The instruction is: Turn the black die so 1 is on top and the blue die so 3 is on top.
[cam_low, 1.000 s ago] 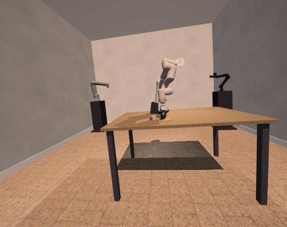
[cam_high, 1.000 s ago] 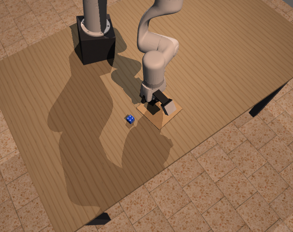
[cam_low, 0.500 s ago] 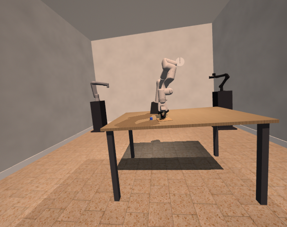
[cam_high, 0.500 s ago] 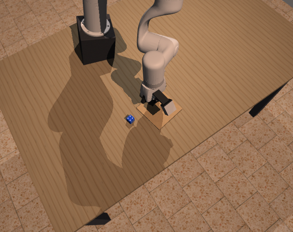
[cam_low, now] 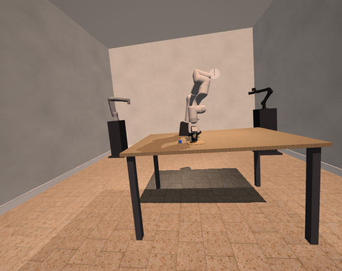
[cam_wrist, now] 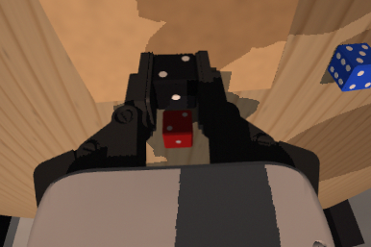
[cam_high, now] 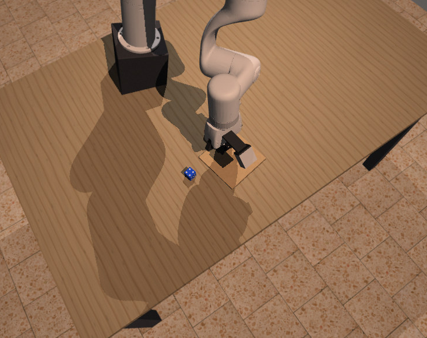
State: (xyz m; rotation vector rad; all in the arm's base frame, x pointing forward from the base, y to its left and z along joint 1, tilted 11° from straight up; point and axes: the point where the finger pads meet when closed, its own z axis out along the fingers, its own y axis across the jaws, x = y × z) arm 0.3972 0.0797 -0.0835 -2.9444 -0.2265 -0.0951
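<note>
The black die lies 10 mm below my hand. Round my hand: tan mat (40 mm ahead, 30 mm below, 10 mm to the left); red die (70 mm behind, 20 mm below, 10 mm to the right); blue die (130 mm to the right, 20 mm below, 20 mm ahead).
</note>
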